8 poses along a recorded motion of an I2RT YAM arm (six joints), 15 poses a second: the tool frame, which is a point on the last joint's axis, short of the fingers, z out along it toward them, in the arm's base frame.
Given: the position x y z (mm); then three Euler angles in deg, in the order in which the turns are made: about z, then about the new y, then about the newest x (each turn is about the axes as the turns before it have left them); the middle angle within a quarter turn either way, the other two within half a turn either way.
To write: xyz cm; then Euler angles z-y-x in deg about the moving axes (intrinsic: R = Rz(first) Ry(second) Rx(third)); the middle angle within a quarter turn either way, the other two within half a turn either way. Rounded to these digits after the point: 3 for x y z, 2 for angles.
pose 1, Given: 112.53, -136.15, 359.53, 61.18, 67.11, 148.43
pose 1, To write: 11.253, -13.615, 35.953, 61.18, 67.11, 148.43
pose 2, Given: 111.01, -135.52, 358.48, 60.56, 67.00, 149.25
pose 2, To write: 11.101, -13.552, 35.848, 60.56, 67.00, 149.25
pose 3, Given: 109.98, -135.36, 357.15, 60.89, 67.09, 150.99
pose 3, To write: 10.998, -13.536, 35.715, 60.89, 67.09, 150.99
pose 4, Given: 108.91, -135.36, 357.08, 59.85, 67.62, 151.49
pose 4, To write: 10.891, -13.536, 35.708, 59.85, 67.62, 151.49
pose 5, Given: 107.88, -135.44, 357.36, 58.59, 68.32, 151.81
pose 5, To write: 10.788, -13.544, 35.736, 58.59, 68.32, 151.81
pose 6, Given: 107.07, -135.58, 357.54, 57.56, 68.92, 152.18
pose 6, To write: 10.707, -13.558, 35.754, 57.56, 68.92, 152.18
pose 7, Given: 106.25, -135.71, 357.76, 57.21, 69.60, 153.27
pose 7, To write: 10.625, -13.571, 35.776, 57.21, 69.60, 153.27
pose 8, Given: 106.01, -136.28, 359.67, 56.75, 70.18, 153.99
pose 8, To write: 10.601, -13.628, 35.967, 56.75, 70.18, 153.99
